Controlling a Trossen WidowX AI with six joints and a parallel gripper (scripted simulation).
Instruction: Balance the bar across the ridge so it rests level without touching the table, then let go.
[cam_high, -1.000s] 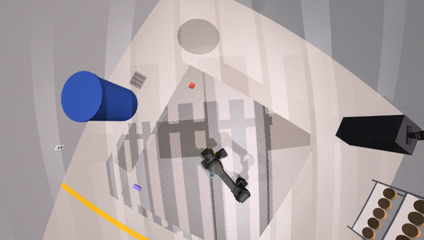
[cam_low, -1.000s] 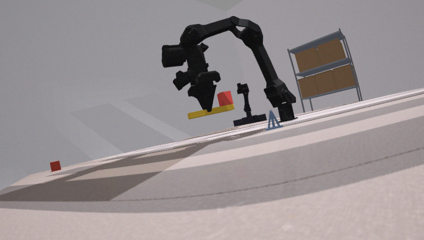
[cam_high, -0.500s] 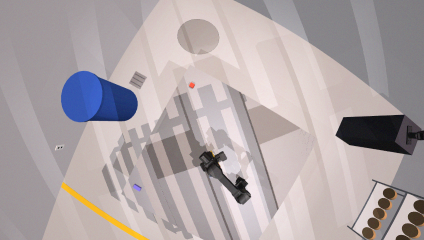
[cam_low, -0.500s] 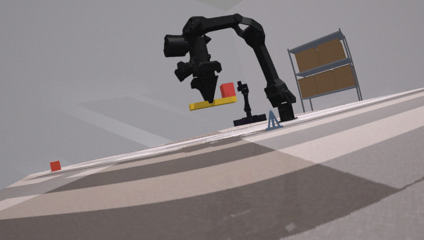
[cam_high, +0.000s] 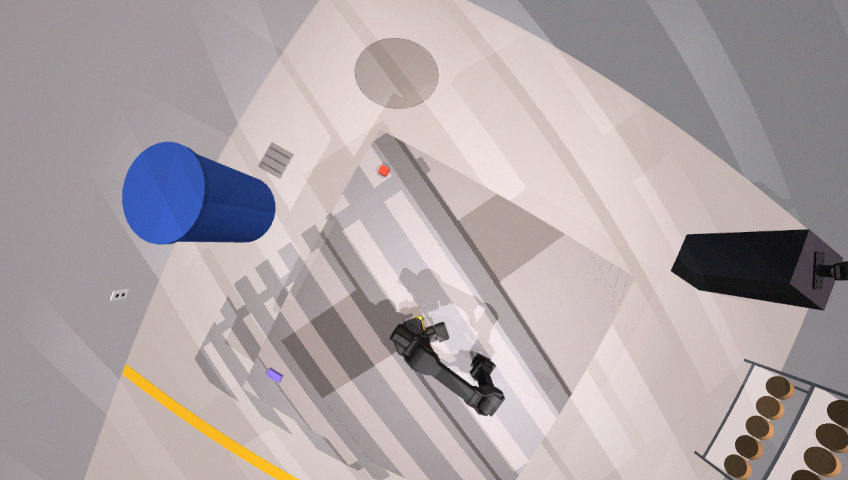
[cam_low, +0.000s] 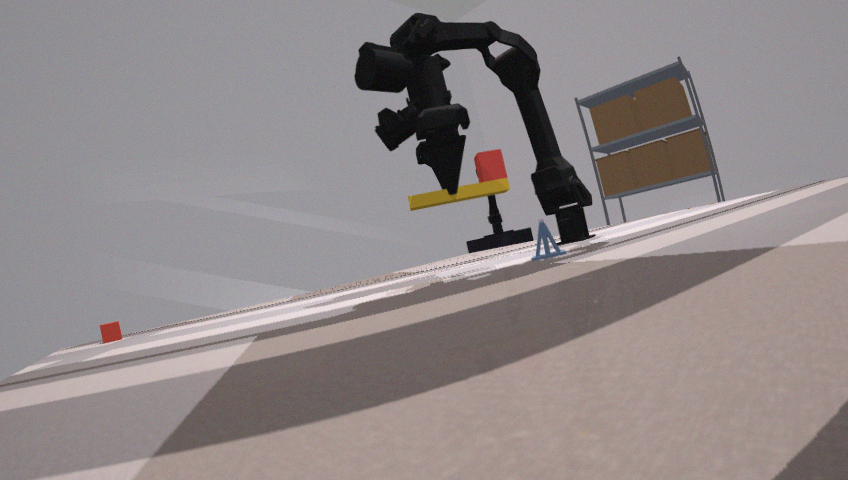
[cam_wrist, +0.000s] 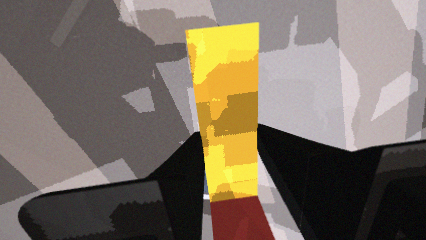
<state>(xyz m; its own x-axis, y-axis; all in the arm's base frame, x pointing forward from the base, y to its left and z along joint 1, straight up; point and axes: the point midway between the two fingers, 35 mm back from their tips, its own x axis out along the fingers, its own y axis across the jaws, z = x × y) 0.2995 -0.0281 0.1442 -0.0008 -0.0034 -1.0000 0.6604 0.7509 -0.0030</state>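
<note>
Now: gripper tip 30 mm past the yellow bar, 20 mm to the right of it and 20 mm below it. Also, from my gripper tip: small red cube (470 mm to the right, 440 mm ahead, 90 mm below); then small purple block (530 mm to the left, 440 mm ahead, 100 mm below).
</note>
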